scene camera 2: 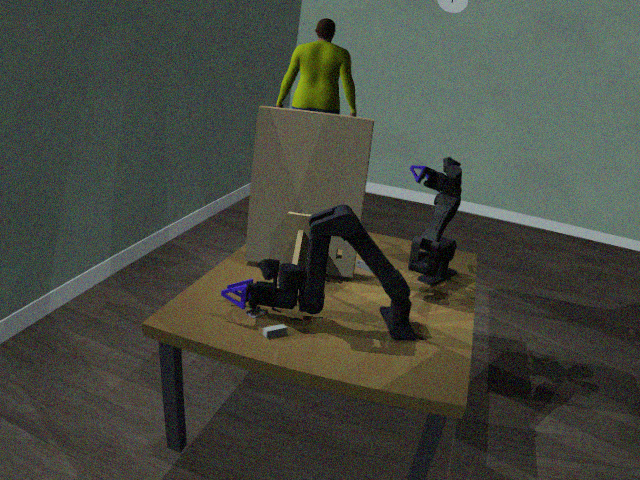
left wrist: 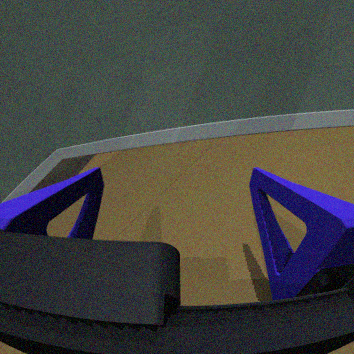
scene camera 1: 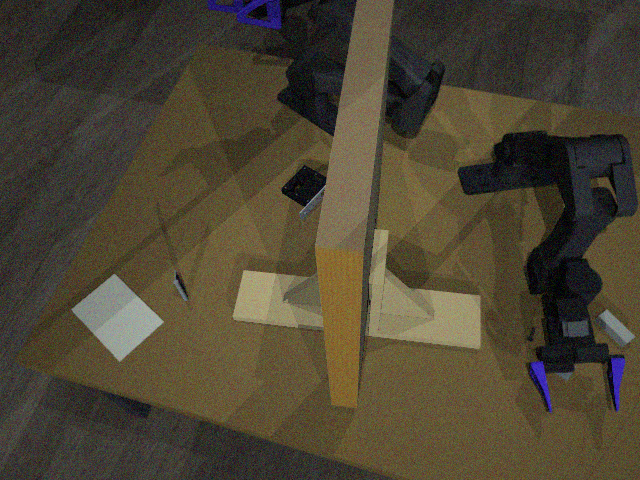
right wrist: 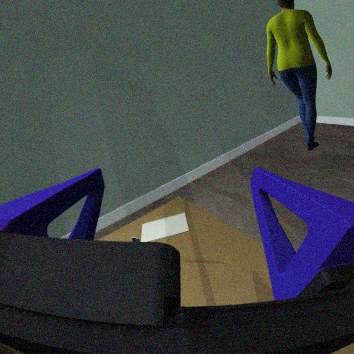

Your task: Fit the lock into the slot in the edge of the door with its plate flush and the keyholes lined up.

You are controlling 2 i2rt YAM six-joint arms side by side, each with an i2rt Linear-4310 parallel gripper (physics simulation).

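Where they show: left gripper, fingertip midpoint: (scene camera 2: pixel 224 290) (left wrist: pixel 176 175) (scene camera 1: pixel 583 411); right gripper, fingertip midpoint: (scene camera 2: pixel 417 169) (scene camera 1: pixel 222 11) (right wrist: pixel 176 175); left arm's base, origin of the base link: (scene camera 2: pixel 397 324) (scene camera 1: pixel 506 176); right arm's base, origin of the base link: (scene camera 2: pixel 437 276) (scene camera 1: pixel 315 110).
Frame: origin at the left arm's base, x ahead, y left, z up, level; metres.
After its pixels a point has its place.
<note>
The lock lies on the table at centre in scene camera 1, a black case (scene camera 1: pixel 301 183) {x -0.042, y -0.443, z 0.014 m} with a silver plate (scene camera 1: pixel 312 204) {x 0.016, y -0.426, z 0.013 m}, partly hidden by the door. The door (scene camera 1: pixel 351 180) {x 0.373, y -0.399, z 0.560 m} (scene camera 2: pixel 305 165) {x 0.281, y -0.353, z 0.381 m} stands upright as a tall pale panel. A square hole (scene camera 2: pixel 339 253) shows low in its face in scene camera 2. The slot in its edge cannot be made out. My left gripper (scene camera 1: pixel 584 410) {x 0.516, y -0.046, z 0.064 m} (scene camera 2: pixel 232 293) {x 0.516, y -0.046, z 0.064 m} (left wrist: pixel 176 175) {x 0.516, y -0.046, z 0.064 m} is open and empty, low over the table, far from the lock. My right gripper (scene camera 1: pixel 244 12) (scene camera 2: pixel 415 167) {x -0.168, y -0.542, z 0.367 m} (right wrist: pixel 176 175) {x -0.168, y -0.542, z 0.367 m} is open and empty, raised high beyond the door.
A pale wooden stand (scene camera 1: pixel 452 317) {x 0.312, y -0.199, z 0.018 m} braces the door. A white block (scene camera 1: pixel 614 328) {x 0.375, y 0.079, z 0.022 m} (scene camera 2: pixel 275 331) {x 0.371, y 0.097, z 0.016 m} lies near my left gripper. A white square (scene camera 1: pixel 117 317) {x 0.213, y -0.832, z 0.001 m} (right wrist: pixel 165 227) {x 0.199, y -0.832, z 0.001 m} and a small thin piece (scene camera 1: pixel 180 287) {x 0.195, y -0.695, z 0.056 m} lie at left in scene camera 1. A person (scene camera 2: pixel 320 72) (right wrist: pixel 295 45) is beyond the table.
</note>
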